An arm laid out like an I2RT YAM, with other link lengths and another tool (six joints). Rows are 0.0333 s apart.
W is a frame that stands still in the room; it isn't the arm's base.
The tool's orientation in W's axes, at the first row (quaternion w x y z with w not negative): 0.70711, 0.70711, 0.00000, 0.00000
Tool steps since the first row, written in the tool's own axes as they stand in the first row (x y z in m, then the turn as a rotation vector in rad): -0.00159, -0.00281, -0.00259, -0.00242, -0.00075, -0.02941; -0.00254, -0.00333, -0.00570, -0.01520, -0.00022, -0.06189; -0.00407, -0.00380, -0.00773, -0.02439, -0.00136, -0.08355; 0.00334, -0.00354, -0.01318, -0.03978, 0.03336, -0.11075; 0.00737, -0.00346, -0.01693, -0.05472, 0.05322, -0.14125
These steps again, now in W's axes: -0.00159, 0.00259, -0.00281, -0.00242, 0.02941, -0.00075; -0.00254, 0.00570, -0.00333, -0.01520, 0.06189, -0.00022; -0.00407, 0.00773, -0.00380, -0.02439, 0.08355, -0.00136; 0.00334, 0.01318, -0.00354, -0.03978, 0.11075, 0.03336; 0.00737, 0.01693, -0.00346, -0.05472, 0.14125, 0.05322
